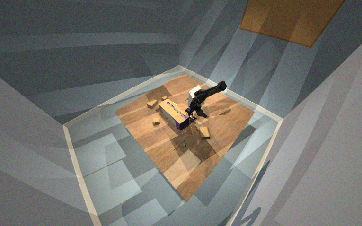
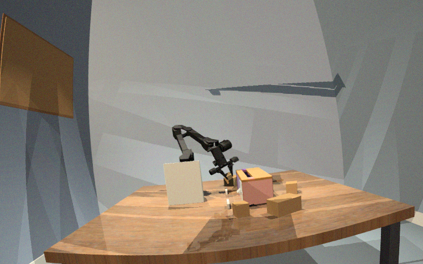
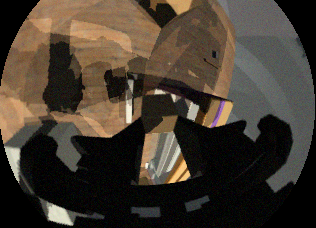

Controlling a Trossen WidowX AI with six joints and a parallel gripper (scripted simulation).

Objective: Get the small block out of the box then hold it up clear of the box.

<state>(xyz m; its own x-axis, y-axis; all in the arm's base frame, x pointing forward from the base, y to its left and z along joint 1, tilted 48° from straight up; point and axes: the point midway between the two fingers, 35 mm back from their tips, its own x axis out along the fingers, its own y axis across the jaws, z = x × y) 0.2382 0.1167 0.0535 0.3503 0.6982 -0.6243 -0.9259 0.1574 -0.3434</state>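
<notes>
Now: the small tan piece 10 mm behind my gripper tip, 10 mm to the left of it and 10 mm above it. From my gripper tip the other things lie so: long box (70 mm ahead, 150 mm to the right, 30 mm below); small grey piece (280 mm ahead, 180 mm to the left, 80 mm below); thin stick (290 mm ahead, 140 mm to the left, 90 mm below).
</notes>
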